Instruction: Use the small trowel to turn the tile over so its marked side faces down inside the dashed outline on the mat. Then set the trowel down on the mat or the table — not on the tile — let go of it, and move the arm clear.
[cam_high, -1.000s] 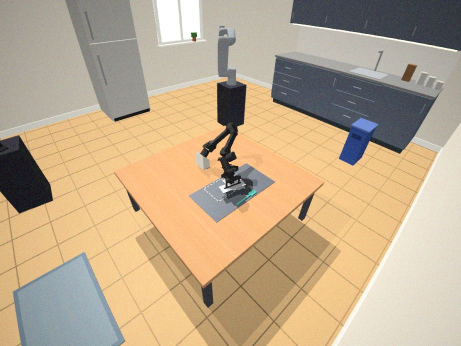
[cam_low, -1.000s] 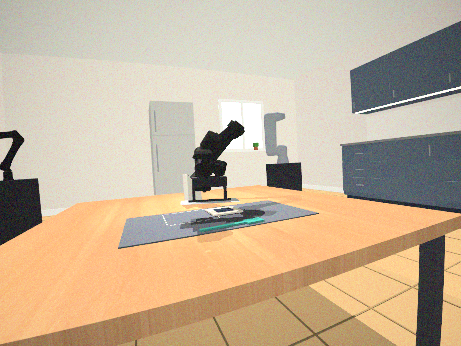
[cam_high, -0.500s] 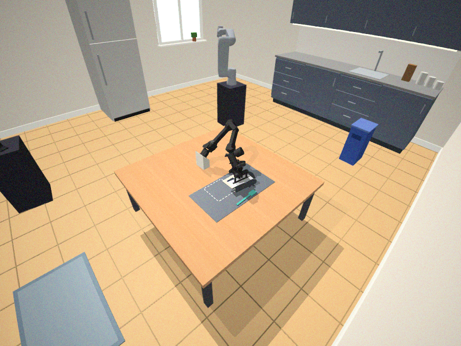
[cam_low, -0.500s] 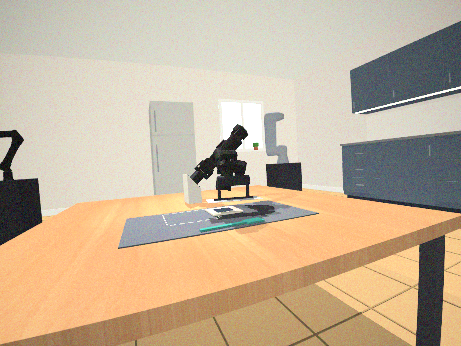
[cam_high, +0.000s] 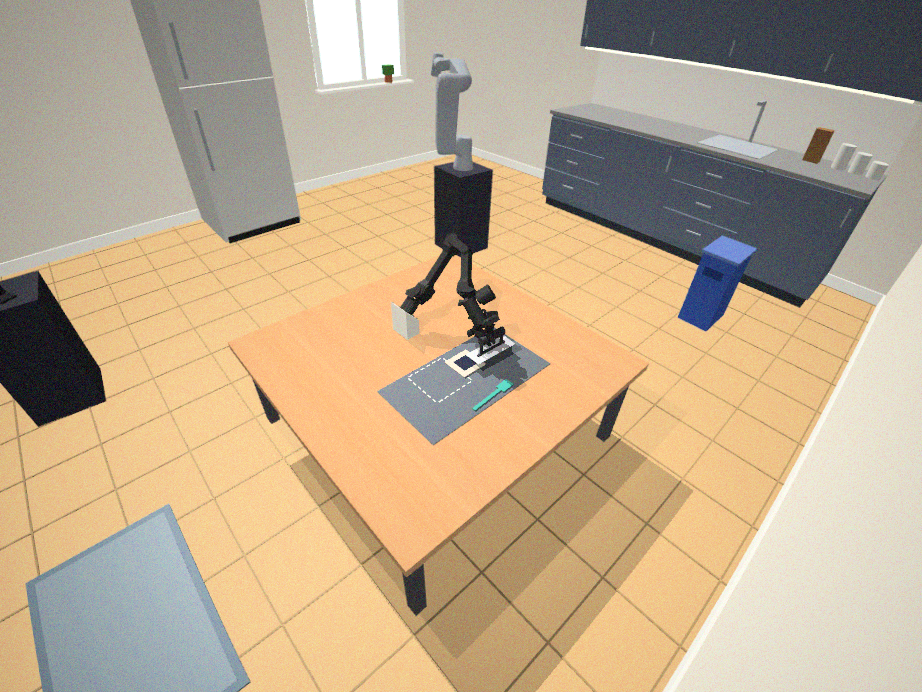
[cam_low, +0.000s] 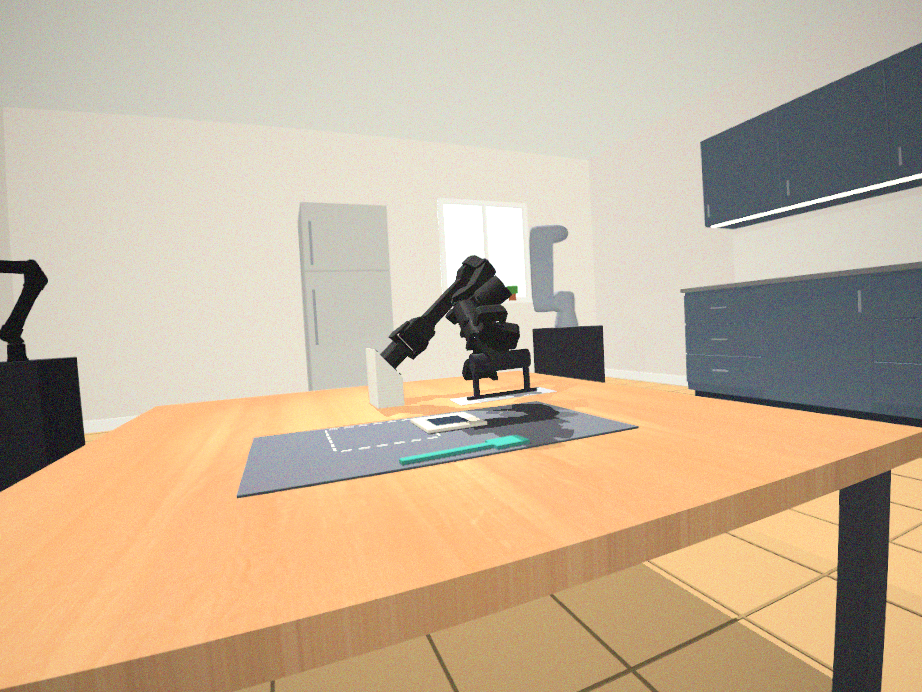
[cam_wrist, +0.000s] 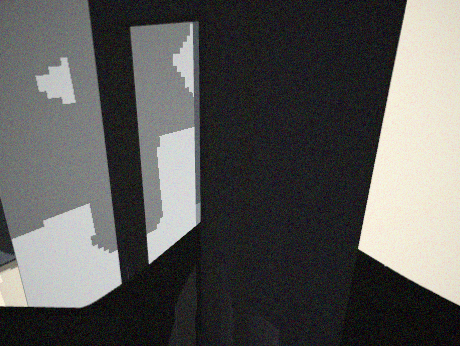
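Now: gripper tip 6 cm past the tile, 9 cm to the left of it and 9 cm above it. From my gripper tip the other things lie so: teal tool: 14 cm ahead, 10 cm to the right, 10 cm below; then trowel: 2 cm behind, 1 cm below; then grey mat: 1 cm ahead, 13 cm to the right, 12 cm below.
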